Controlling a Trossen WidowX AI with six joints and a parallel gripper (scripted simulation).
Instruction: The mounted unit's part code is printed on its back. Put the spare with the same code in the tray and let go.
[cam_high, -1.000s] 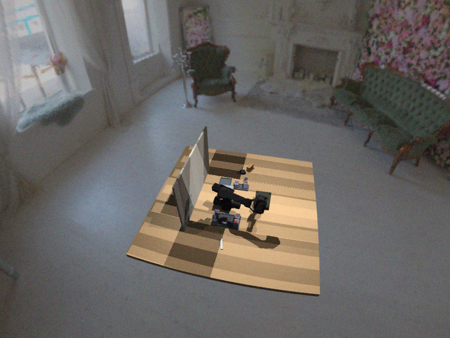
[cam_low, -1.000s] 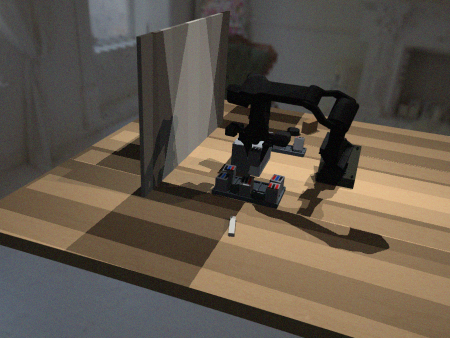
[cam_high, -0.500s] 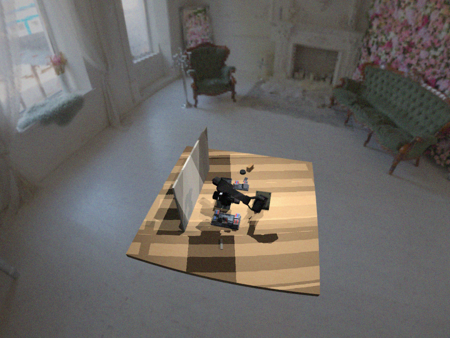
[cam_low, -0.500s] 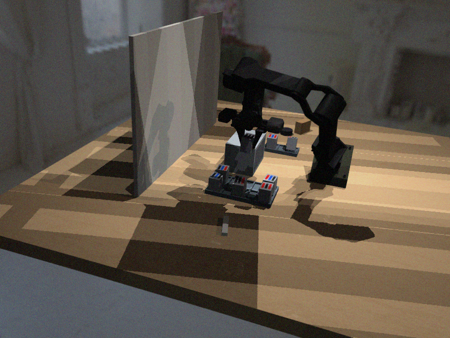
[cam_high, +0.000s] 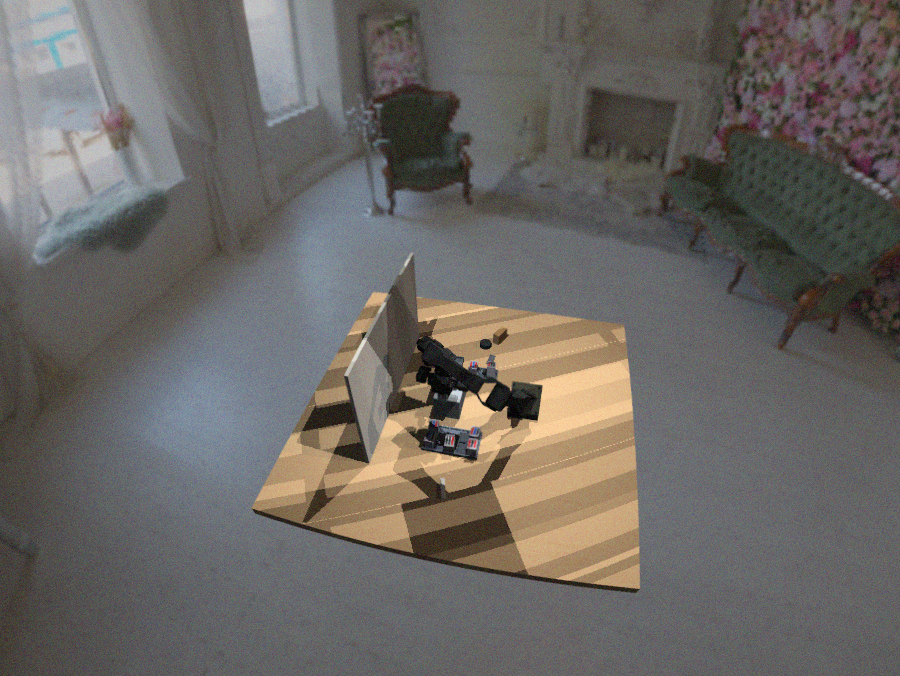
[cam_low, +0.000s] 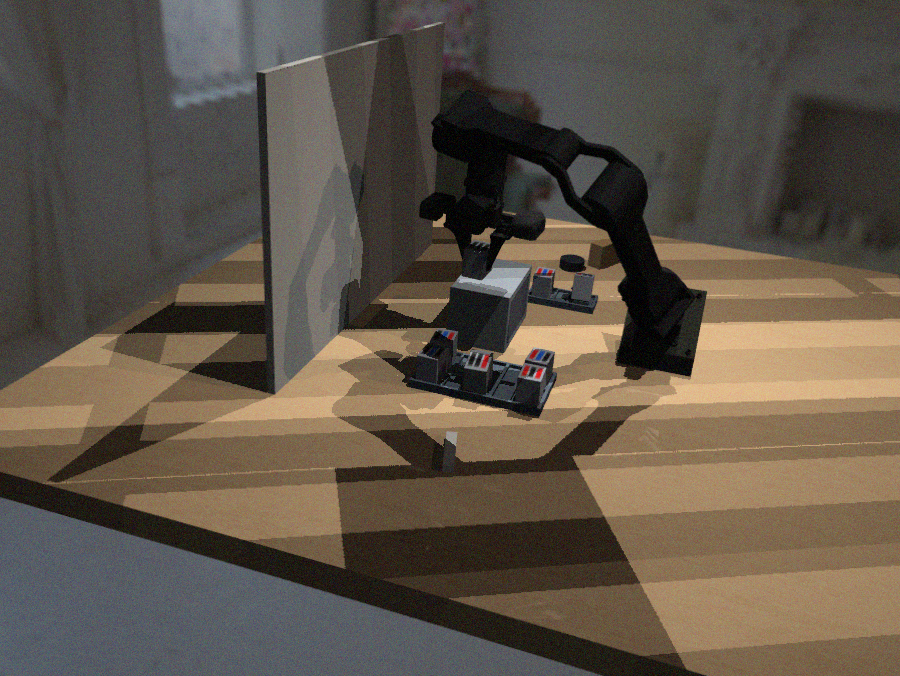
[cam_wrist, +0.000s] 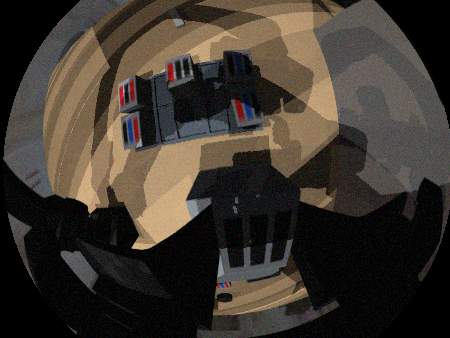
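My gripper tip is 4 cm short of the dark shallow tray, 28 cm to the left of it and 14 cm above it. Round my gripper tip: grey panel (23 cm ahead, 9 cm to the right, 8 cm above); holder (10 cm behind, 27 cm to the right, 14 cm below); grey mounted unit (8 cm to the right, 10 cm below).
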